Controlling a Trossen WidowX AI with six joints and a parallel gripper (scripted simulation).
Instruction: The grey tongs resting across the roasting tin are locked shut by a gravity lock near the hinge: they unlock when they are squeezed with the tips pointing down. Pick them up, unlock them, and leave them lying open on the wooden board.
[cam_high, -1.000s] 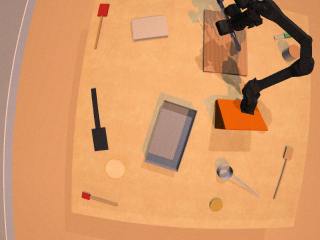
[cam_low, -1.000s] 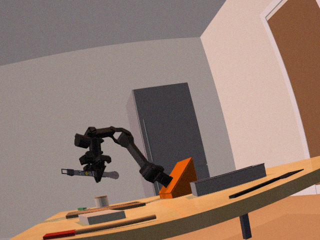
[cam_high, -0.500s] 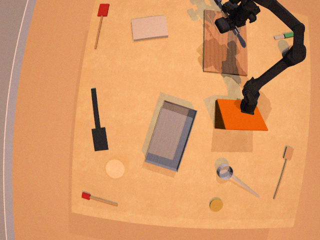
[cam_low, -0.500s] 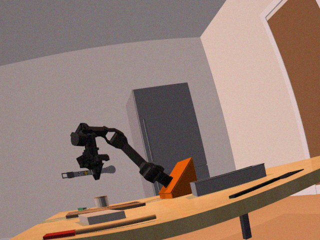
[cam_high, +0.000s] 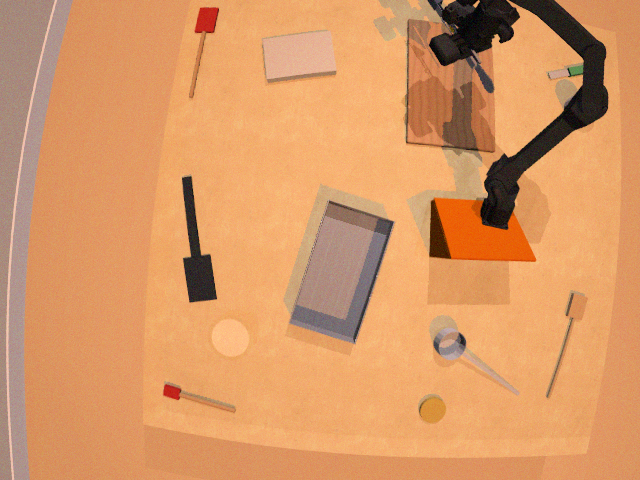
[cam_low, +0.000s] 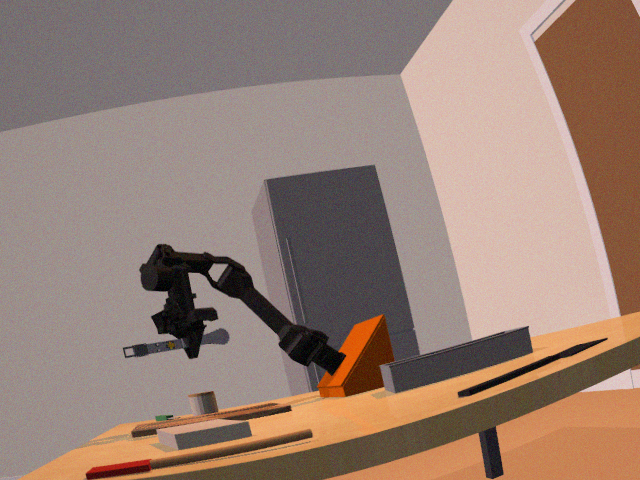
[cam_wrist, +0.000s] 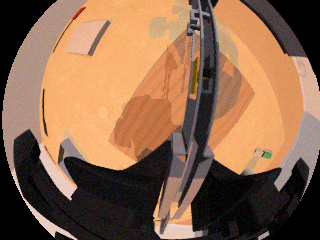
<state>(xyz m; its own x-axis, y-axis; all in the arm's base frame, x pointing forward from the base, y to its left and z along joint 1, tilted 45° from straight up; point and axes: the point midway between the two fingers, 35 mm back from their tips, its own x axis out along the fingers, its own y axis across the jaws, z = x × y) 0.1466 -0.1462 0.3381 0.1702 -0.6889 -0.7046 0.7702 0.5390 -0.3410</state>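
The wooden board is 15 cm below my gripper tip and 3 cm behind it. Also, from my gripper tip: black spatula (56 cm to the left, 53 cm ahead, 15 cm below); then grey roasting tin (54 cm to the left, 16 cm ahead, 13 cm below).
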